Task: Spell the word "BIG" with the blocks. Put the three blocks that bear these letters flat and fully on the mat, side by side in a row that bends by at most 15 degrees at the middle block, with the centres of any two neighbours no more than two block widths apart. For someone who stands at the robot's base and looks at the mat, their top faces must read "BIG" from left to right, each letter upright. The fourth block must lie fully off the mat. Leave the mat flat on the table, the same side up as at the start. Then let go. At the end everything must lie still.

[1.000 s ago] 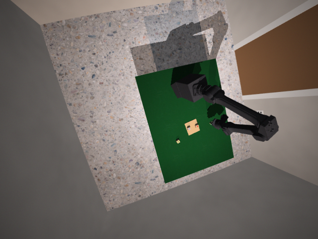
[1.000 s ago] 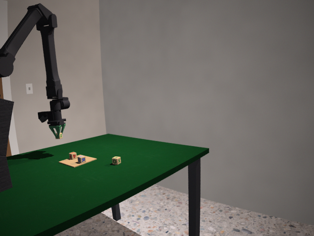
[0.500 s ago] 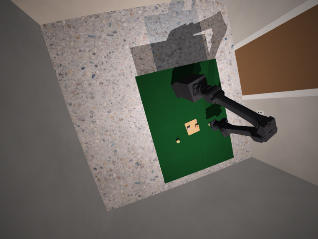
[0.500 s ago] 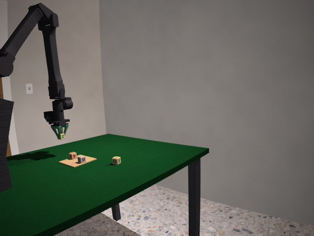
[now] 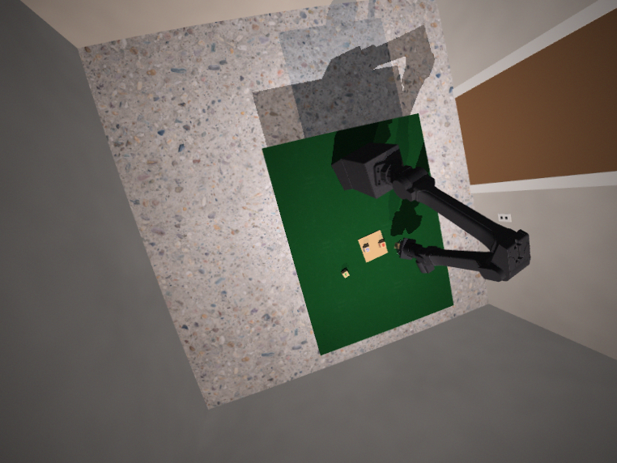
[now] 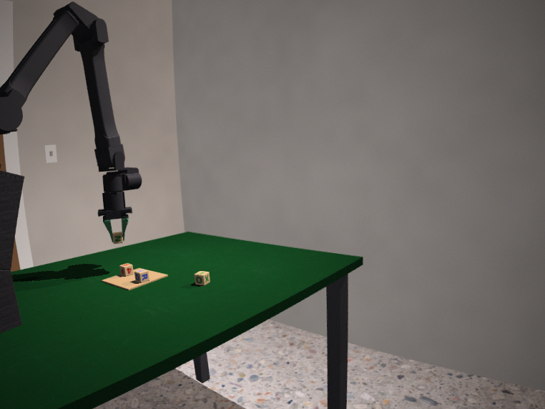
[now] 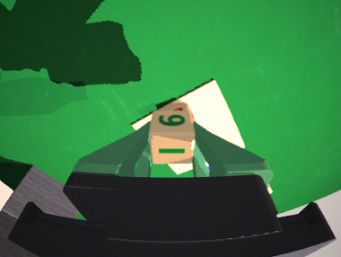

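Now: the tan mat 10 mm behind my hand, 90 mm to the right of it and 110 mm below it. From my hand the other things lie so: I block (right at my hand); B block (10 mm behind, 50 mm to the right, 90 mm below).
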